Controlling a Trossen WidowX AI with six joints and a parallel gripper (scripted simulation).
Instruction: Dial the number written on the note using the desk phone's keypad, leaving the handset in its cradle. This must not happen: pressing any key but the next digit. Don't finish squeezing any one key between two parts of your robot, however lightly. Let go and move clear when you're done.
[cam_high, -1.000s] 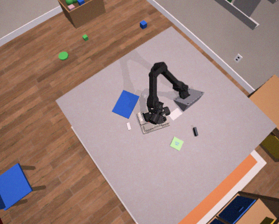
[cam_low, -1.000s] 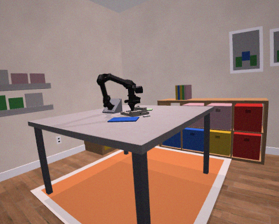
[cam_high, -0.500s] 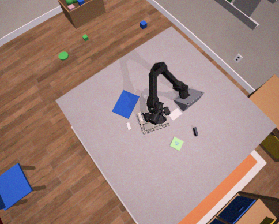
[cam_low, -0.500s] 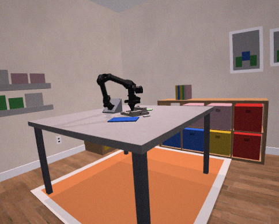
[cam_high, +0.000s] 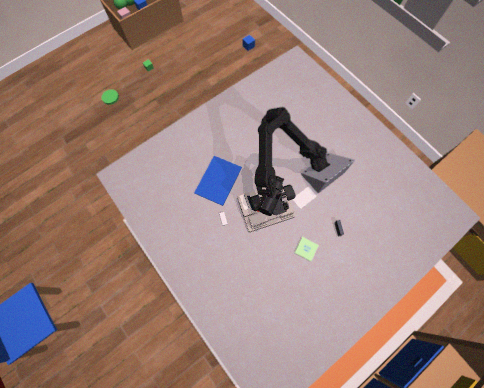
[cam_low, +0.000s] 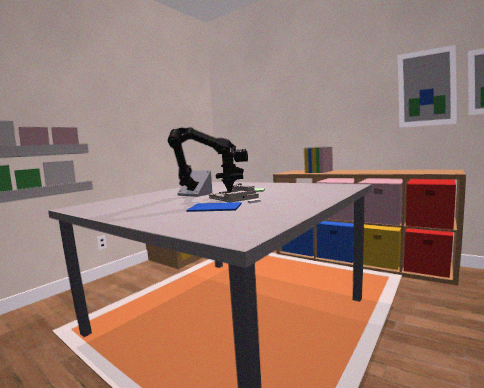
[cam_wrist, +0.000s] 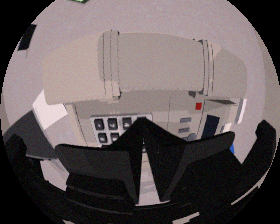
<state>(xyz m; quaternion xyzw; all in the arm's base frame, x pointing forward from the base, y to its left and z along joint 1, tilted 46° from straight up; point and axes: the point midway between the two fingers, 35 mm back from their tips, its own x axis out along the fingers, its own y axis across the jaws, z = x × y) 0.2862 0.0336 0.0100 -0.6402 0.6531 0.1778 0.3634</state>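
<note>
Now: the beige desk phone 40 mm below my hand and 20 mm ahead of it. Round my hand: white card (150 mm behind, 60 mm below, 50 mm to the left); then white block (210 mm ahead, 60 mm to the right, 60 mm below); then handset (50 mm to the left, 30 mm ahead, 20 mm below).
</note>
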